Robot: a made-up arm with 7 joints. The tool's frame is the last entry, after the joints.
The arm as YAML. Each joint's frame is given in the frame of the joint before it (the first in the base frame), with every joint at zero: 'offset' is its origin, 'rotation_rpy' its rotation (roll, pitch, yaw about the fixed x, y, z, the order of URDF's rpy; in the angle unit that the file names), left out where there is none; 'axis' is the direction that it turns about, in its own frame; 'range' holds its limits. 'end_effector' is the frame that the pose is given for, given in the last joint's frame.
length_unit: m
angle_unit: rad
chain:
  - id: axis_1
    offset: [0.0, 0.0, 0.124]
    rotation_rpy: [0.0, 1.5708, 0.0]
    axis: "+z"
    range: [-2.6, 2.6]
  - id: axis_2
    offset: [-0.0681, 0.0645, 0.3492]
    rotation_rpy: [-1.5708, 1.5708, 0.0]
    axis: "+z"
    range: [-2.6, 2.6]
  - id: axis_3
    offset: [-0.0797, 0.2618, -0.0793]
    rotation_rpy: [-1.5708, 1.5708, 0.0]
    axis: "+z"
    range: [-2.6, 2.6]
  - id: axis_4
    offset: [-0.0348, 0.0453, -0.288]
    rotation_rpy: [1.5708, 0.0, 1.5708]
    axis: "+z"
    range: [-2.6, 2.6]
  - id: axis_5
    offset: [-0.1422, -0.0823, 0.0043]
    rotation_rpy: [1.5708, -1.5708, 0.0]
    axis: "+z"
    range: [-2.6, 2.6]
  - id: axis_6
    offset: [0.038, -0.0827, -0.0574]
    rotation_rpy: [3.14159, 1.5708, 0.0]
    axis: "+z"
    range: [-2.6, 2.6]
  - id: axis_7
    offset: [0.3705, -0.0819, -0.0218]
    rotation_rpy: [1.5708, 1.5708, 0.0]
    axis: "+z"
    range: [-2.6, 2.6]
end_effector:
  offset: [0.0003, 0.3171, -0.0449]
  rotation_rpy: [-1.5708, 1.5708, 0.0]
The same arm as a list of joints. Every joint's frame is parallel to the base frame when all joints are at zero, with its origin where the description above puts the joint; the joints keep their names.
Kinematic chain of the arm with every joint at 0, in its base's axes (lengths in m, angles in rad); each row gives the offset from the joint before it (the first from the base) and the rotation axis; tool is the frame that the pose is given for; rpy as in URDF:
axis_1: xyz 0 0 0.124 axis +x
axis_2: xyz 0.3492 0.0645 0.0681 axis +y
axis_3: xyz 0.0797 -0.0793 0.2618 axis +z
axis_4: xyz 0.0453 0.0348 -0.288 axis -y
axis_5: xyz -0.1422 -0.0043 -0.0823 axis -z
axis_6: xyz 0.0827 -0.038 0.0574 axis +y
axis_7: xyz -0.0819 -0.0218 0.3705 axis -x
tool: xyz 0.0449 -0.0003 0.3171 rpy 0 0 0
Joint limits (rad, base to tool): -2.6..2.6 -2.6..2.6 -2.6..2.6 -2.6..2.6 -2.6..2.6 -2.6..2.6 -2.6..2.6

